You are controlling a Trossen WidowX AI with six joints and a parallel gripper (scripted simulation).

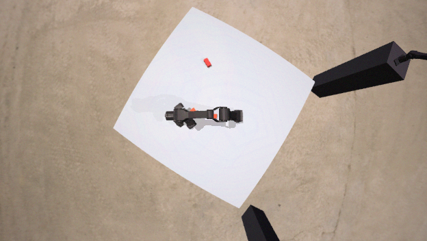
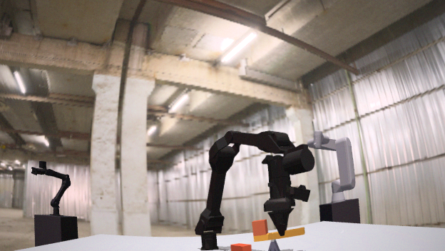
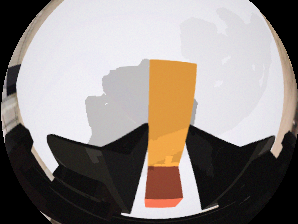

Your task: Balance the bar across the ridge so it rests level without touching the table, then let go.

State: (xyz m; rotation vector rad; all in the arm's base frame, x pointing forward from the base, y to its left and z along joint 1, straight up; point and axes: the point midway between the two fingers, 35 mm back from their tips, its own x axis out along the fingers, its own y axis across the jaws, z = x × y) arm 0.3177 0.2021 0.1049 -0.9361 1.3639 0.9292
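Now: gripper tip 10 mm past the yellow bar, 30 mm to the left of it and 10 mm below it.
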